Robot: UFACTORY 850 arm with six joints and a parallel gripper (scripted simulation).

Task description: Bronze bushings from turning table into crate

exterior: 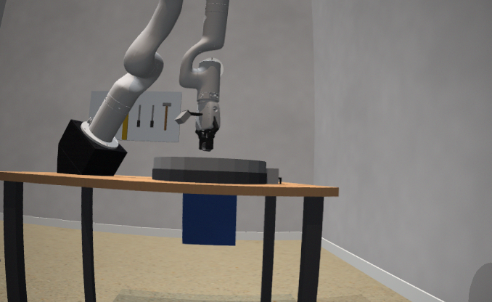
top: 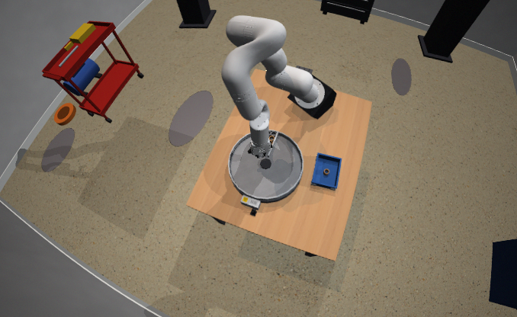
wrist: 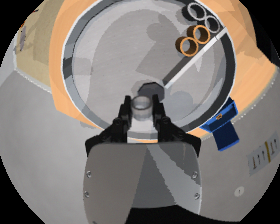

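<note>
The grey turning table is 90 mm below my hand, 30 mm to the left of it and 20 mm ahead of it. The rest, counted from my hand: blue crate: 380 mm to the left, 110 mm below.
</note>
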